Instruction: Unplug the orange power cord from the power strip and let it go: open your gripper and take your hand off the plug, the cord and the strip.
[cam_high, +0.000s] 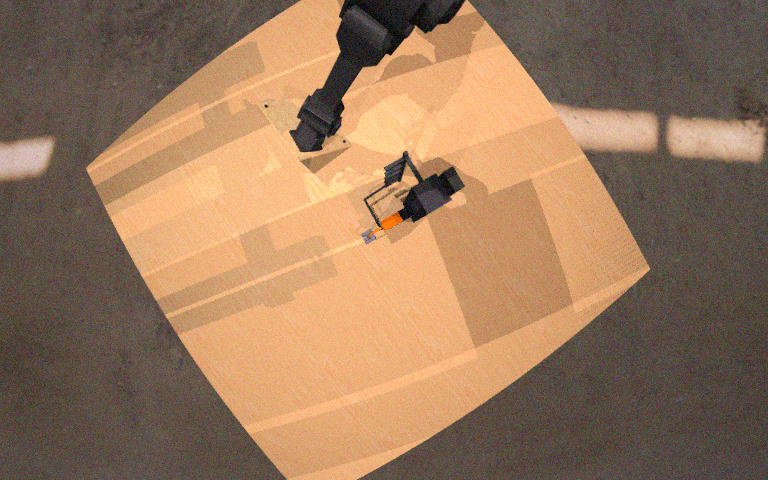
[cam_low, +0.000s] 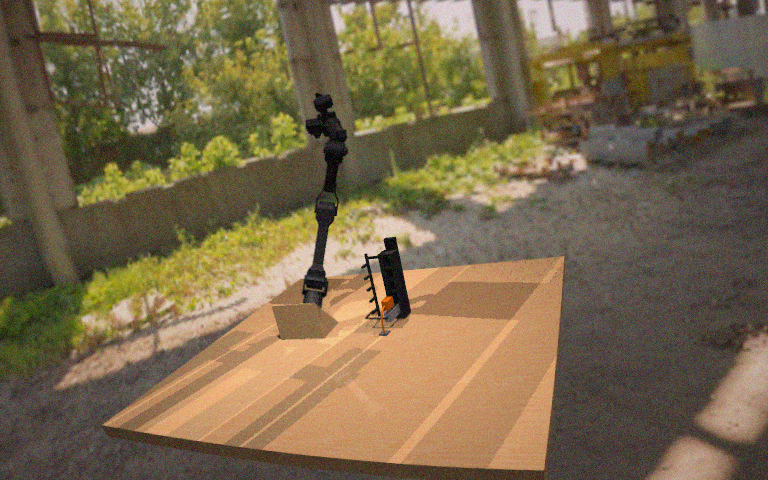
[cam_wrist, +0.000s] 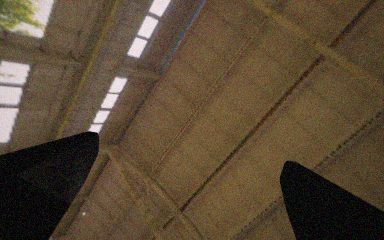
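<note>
The orange plug lies 720 mm below my gripper tip, 190 mm ahead of it and 150 mm to the right of it.
</note>
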